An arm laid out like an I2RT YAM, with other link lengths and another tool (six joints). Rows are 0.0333 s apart.
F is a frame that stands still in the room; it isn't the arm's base.
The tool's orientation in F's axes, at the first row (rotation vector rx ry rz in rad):
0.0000, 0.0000, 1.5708
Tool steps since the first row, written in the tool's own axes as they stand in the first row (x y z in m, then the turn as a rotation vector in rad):
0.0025, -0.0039, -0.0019, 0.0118, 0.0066, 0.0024
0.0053, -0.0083, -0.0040, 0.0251, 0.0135, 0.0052
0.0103, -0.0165, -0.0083, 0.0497, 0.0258, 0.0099
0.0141, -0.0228, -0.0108, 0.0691, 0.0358, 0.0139
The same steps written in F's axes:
0.0039, 0.0025, -0.0019, -0.0066, 0.0118, 0.0024
0.0083, 0.0053, -0.0040, -0.0135, 0.0251, 0.0052
0.0165, 0.0103, -0.0083, -0.0258, 0.0497, 0.0099
0.0228, 0.0141, -0.0108, -0.0358, 0.0691, 0.0139

